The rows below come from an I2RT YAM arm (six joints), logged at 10 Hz.
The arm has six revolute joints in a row. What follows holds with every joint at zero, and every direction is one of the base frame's.
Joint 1 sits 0.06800 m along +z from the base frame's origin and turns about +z.
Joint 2 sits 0.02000 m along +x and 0.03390 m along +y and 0.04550 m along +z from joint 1 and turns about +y.
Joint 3 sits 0.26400 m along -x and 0.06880 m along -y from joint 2 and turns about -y.
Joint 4 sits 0.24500 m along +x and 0.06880 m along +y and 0.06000 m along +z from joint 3 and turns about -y.
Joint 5 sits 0.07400 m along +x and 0.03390 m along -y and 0.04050 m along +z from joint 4 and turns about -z.
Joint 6 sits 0.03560 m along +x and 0.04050 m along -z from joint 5 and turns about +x.
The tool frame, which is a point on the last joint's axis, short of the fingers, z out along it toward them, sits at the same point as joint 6; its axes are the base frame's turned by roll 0.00, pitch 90.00 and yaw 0.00 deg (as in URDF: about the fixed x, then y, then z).
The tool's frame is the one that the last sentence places.
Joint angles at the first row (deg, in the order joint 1, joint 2, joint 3, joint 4, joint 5, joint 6):
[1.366, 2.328, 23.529, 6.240, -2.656, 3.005]
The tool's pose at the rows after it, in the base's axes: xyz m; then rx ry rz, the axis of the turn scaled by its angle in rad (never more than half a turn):
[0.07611 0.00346 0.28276 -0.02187 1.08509 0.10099]
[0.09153 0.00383 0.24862 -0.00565 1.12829 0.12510]
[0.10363 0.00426 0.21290 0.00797 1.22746 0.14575]
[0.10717 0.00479 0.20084 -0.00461 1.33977 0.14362]
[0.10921 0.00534 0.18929 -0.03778 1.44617 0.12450]
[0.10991 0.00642 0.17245 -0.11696 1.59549 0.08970]
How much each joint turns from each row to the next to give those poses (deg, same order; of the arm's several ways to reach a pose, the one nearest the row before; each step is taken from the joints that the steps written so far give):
[-0.006, -2.163, -9.421, 7.696, -0.005, 0.462]
[0.004, 0.001, -7.452, 5.005, 0.003, 1.528]
[0.005, -0.004, -6.120, 0.454, -0.214, 1.201]
[-0.002, 0.005, -0.067, -6.354, -0.722, -0.678]
[-0.021, -0.003, 0.001, -6.145, -0.874, -2.098]
[0.017, 0.001, -0.001, -8.828, -1.666, -4.480]

